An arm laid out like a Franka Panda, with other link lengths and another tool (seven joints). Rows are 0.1 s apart.
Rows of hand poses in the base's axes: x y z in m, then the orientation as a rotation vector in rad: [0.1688, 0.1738, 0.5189, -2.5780, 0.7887, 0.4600]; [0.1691, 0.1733, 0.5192, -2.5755, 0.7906, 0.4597]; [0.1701, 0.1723, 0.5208, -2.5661, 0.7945, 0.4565]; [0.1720, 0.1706, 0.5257, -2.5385, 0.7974, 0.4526]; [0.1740, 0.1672, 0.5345, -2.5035, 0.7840, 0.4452]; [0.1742, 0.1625, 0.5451, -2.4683, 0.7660, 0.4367]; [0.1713, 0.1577, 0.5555, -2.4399, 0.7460, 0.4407]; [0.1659, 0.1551, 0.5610, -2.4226, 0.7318, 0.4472]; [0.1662, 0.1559, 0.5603, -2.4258, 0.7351, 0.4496]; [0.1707, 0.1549, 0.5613, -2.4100, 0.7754, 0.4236]
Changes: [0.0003, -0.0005, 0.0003, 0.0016, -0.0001, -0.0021]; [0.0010, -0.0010, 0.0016, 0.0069, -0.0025, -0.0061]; [0.0019, -0.0017, 0.0049, 0.0236, -0.0053, -0.0119]; [0.0020, -0.0034, 0.0088, 0.0358, -0.0124, -0.0049]; [0.0002, -0.0047, 0.0106, 0.0374, -0.0143, -0.0023]; [-0.0029, -0.0048, 0.0104, 0.0329, -0.0053, 0.0040]; [-0.0054, -0.0026, 0.0055, 0.0211, -0.0008, 0.0047]; [0.0003, 0.0008, -0.0007, -0.0039, 0.0029, -0.0005]; [0.0045, -0.0010, 0.0010, -0.0015, -0.0088, -0.0369]
